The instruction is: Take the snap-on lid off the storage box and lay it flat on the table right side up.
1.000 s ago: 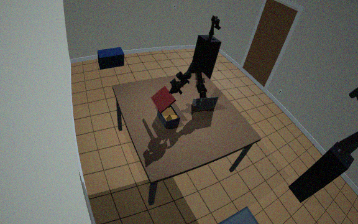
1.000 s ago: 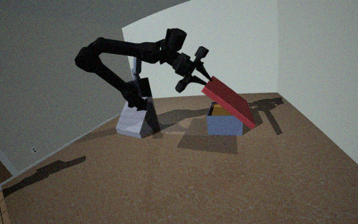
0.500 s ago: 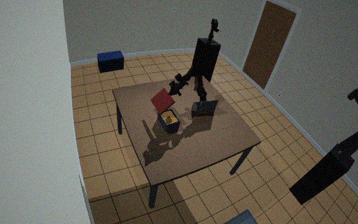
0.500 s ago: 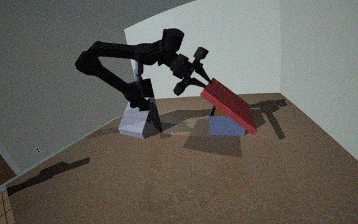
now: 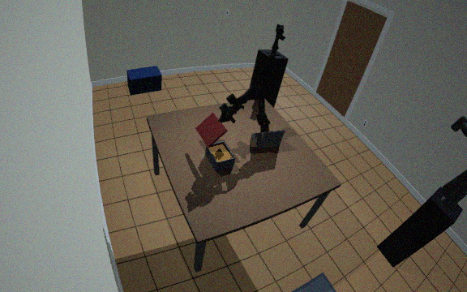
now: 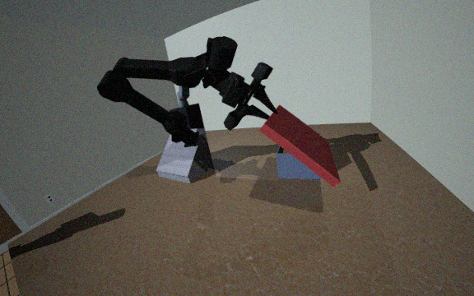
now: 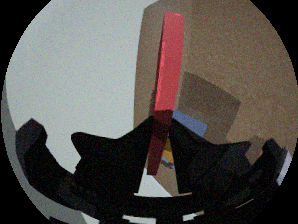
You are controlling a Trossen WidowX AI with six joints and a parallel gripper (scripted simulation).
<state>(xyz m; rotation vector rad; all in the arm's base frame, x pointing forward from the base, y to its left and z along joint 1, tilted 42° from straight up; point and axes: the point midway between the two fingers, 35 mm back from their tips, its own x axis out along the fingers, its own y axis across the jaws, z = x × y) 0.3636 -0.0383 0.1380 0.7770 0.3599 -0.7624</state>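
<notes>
Now: the red lid 7 cm ahead of my gripper tip and 5 cm below it. From my gripper tip the other things lie so: storage box (18 cm to the left, 18 cm below, 5 cm ahead).
</notes>
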